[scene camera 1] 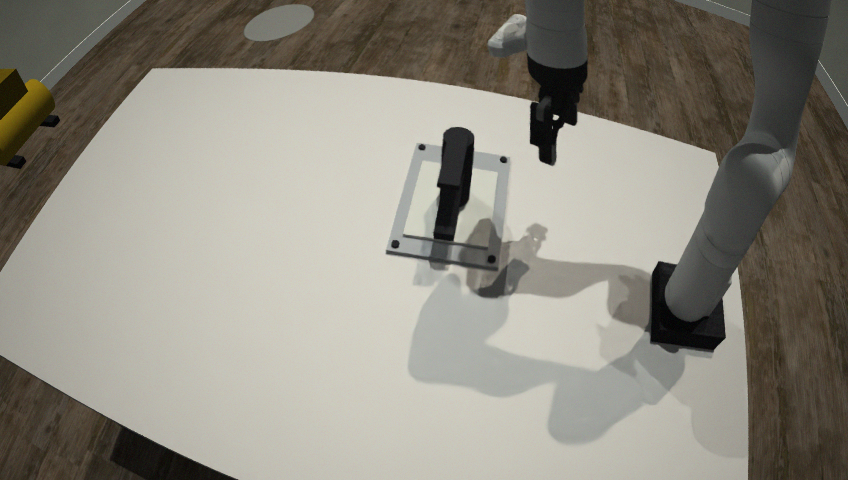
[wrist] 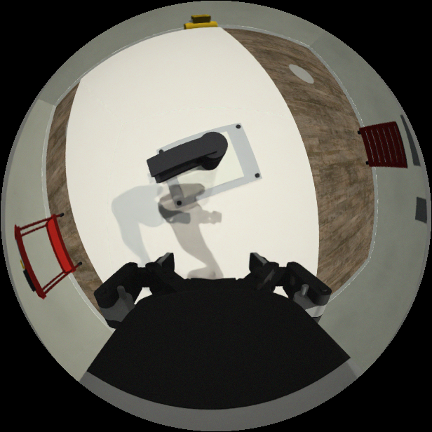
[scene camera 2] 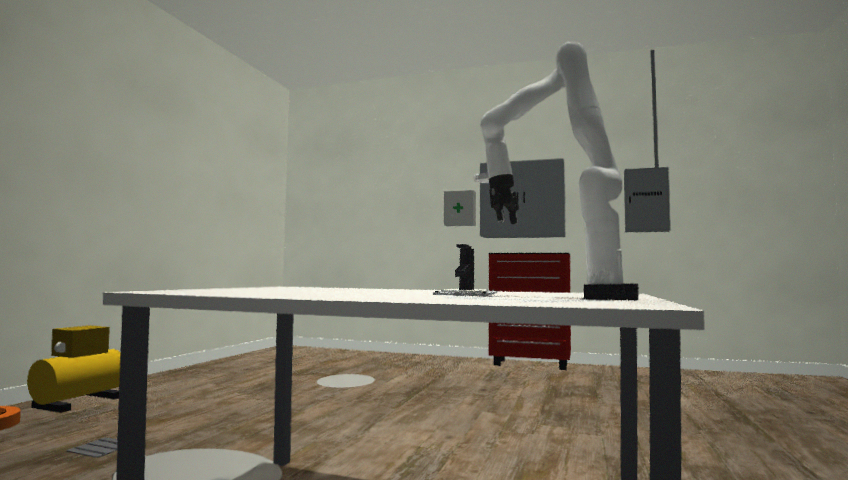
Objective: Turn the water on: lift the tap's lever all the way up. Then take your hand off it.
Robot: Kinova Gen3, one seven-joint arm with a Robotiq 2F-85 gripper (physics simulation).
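Seen in the pictures: gripper, fingertip midpoint: (scene camera 1: 559, 141) (scene camera 2: 508, 223); arm's base, link origin: (scene camera 1: 686, 298) (scene camera 2: 604, 284).
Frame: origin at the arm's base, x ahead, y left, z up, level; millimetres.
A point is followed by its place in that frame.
Observation:
The black tap stands upright on a grey plate (scene camera 1: 500, 196) {x 343, y -160, z -32 mm} (wrist: 247, 152) with a pale inner panel. Its lever (scene camera 1: 455, 163) {x 412, y -71, z 117 mm} (scene camera 2: 462, 245) {x 409, y -31, z 113 mm} (wrist: 182, 154) lies over the top of the tap and points the same way as the spout (scene camera 1: 446, 217) {x 414, y -36, z 42 mm} (scene camera 2: 459, 271) {x 414, y -11, z 33 mm} below it. The lever's exact tilt is hard to tell. My gripper (scene camera 1: 553, 141) {x 277, y -83, z 185 mm} (scene camera 2: 507, 220) {x 277, y -83, z 185 mm} (wrist: 211, 261) is open and empty. It hangs higher than the tap and to its right in both scene views, clear of the lever. Nothing touches the lever.
The tap's plate rests on the white table (scene camera 1: 208, 237) {x 815, y 26, z -39 mm} (scene camera 2: 238, 302) {x 879, y 409, z -52 mm} (wrist: 120, 85). The arm's black base (scene camera 1: 687, 333) {x 1, y 67, z 0 mm} (scene camera 2: 610, 291) {x -10, y 68, z -17 mm} stands at the table's right side. A red drawer cabinet (scene camera 2: 529, 273) and a yellow tank (scene camera 2: 77, 377) stand beyond the table.

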